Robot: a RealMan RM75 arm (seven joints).
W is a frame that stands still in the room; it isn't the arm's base.
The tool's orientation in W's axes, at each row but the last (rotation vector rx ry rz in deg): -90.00, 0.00, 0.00; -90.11, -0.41, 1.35; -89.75, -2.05, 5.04; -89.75, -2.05, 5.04; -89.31, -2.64, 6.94; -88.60, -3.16, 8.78; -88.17, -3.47, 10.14; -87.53, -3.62, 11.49
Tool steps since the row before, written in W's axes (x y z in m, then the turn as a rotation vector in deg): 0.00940, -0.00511, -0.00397, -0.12, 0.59, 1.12; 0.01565, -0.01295, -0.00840, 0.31, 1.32, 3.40; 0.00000, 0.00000, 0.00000, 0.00, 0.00, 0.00; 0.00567, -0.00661, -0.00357, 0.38, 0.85, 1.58; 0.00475, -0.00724, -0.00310, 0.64, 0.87, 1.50; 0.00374, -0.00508, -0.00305, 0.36, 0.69, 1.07; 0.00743, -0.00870, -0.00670, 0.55, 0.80, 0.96; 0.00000, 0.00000, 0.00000, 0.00, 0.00, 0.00
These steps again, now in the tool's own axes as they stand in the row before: 0.00940, 0.00397, -0.00511, -0.12, -1.12, 0.59; 0.01548, 0.00826, -0.01324, 0.30, -3.41, 1.31; 0.00000, 0.00000, 0.00000, 0.00, 0.00, 0.00; 0.00525, 0.00337, -0.00705, 0.39, -1.59, 0.82; 0.00409, 0.00281, -0.00774, 0.66, -1.52, 0.82; 0.00321, 0.00272, -0.00560, 0.38, -1.08, 0.66; 0.00648, 0.00592, -0.00994, 0.59, -0.98, 0.74; 0.00000, 0.00000, 0.00000, 0.00, 0.00, 0.00
